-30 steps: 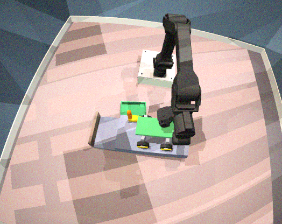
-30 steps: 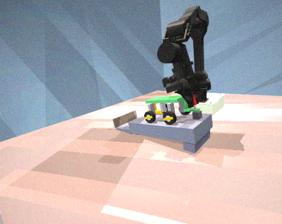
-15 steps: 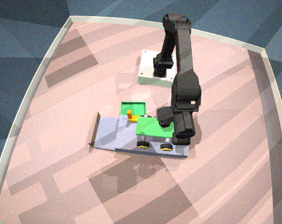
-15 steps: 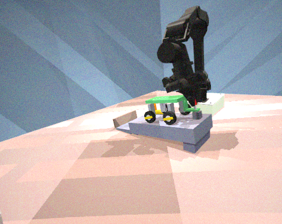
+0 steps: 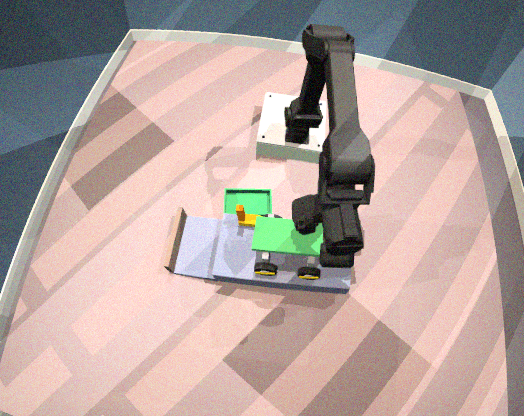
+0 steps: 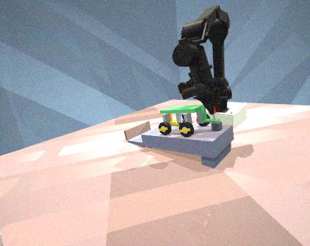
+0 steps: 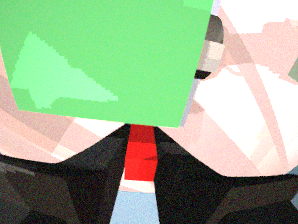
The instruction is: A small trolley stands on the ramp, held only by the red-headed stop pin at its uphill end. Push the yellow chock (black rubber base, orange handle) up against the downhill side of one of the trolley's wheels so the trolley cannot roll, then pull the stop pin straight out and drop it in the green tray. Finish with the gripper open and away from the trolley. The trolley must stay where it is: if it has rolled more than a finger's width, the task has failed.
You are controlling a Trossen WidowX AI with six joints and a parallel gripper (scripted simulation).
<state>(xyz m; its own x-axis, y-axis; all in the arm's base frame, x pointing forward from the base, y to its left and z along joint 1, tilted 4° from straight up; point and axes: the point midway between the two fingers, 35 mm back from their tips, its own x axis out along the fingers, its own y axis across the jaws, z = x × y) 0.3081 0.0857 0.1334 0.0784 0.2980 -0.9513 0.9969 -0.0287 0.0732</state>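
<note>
Now: gripper tip 12 cm past the green tray, 20 cm to the left of it and 15 cm above it. From my gripper tip the other things lie so: trolley (2 cm ahead, 10 cm to the right, 3 cm below); red-headed stop pin (right at my gripper tip); pale blue ramp (2 cm ahead, 10 cm to the right, 9 cm below).
</note>
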